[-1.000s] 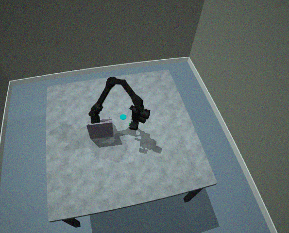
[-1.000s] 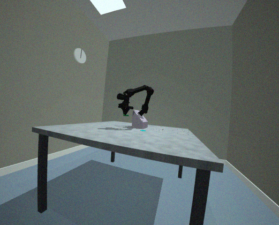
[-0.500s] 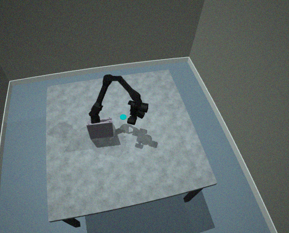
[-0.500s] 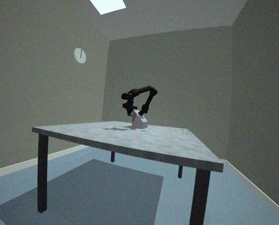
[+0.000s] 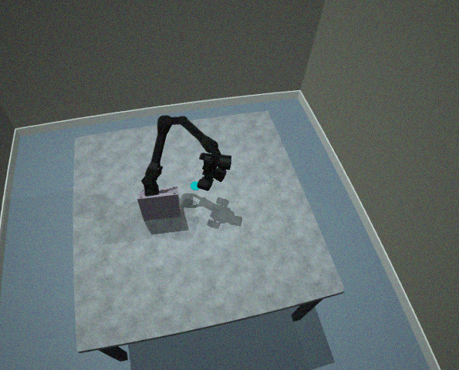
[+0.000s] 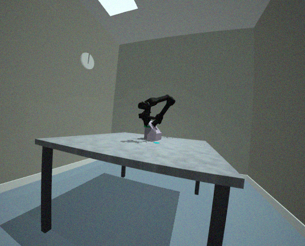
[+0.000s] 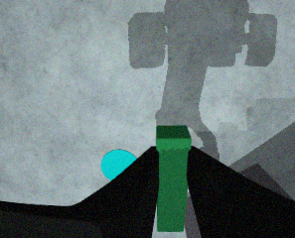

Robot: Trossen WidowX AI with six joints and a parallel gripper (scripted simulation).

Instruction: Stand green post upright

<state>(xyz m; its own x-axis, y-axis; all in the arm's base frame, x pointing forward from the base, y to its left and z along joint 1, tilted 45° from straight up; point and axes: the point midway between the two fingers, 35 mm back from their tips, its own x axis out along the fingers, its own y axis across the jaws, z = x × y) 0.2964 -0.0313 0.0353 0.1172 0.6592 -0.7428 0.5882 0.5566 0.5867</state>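
Now: the cyan circle 150 mm below my gripper tip, 110 mm to the left of it and 50 mm behind it. From my gripper tip the other things lie so: green post 20 mm behind, 10 mm to the left.
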